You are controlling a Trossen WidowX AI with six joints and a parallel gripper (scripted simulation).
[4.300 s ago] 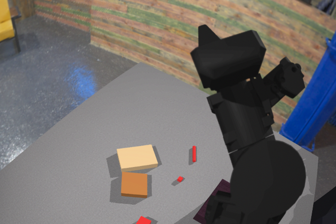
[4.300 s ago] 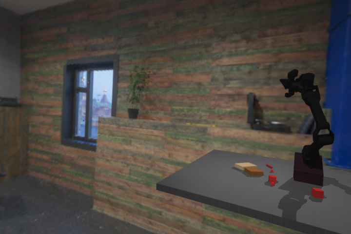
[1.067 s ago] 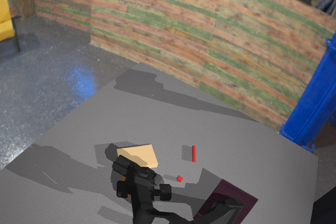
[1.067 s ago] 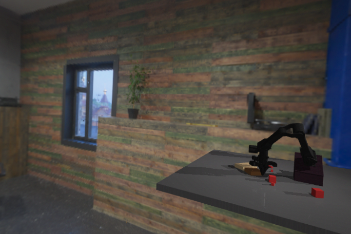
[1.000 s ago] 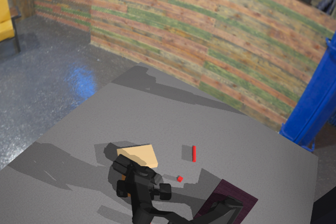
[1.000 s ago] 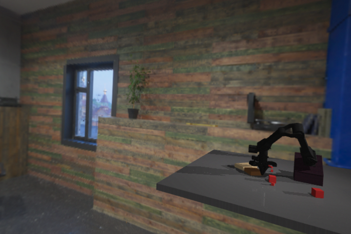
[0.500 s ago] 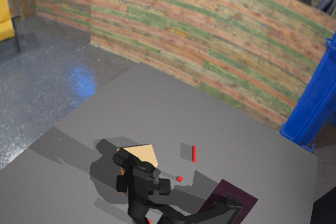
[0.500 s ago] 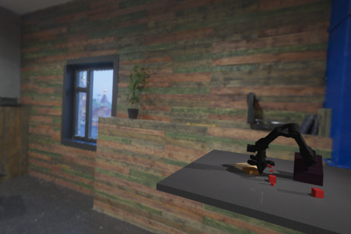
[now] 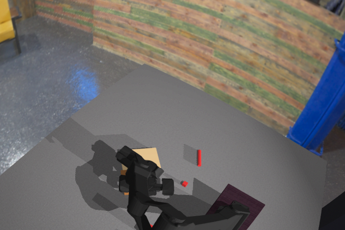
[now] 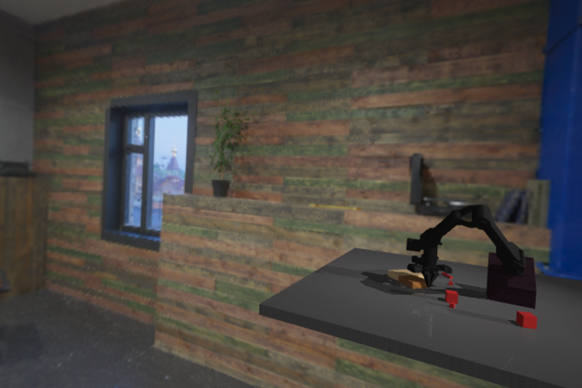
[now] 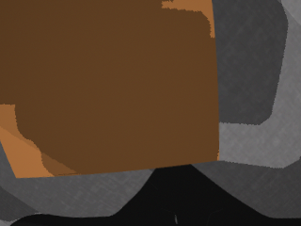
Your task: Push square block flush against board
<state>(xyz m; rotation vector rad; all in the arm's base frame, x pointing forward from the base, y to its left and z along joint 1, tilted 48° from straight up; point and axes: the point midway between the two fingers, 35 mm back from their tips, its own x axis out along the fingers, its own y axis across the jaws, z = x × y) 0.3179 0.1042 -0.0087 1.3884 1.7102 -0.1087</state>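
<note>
My gripper tip is 6 cm short of the square block, 2 cm to the left of it and 1 cm below it. Round my gripper tip: pale tan board: 11 cm to the right, 11 cm ahead, 1 cm above; red stick: 29 cm to the right, 7 cm behind.
</note>
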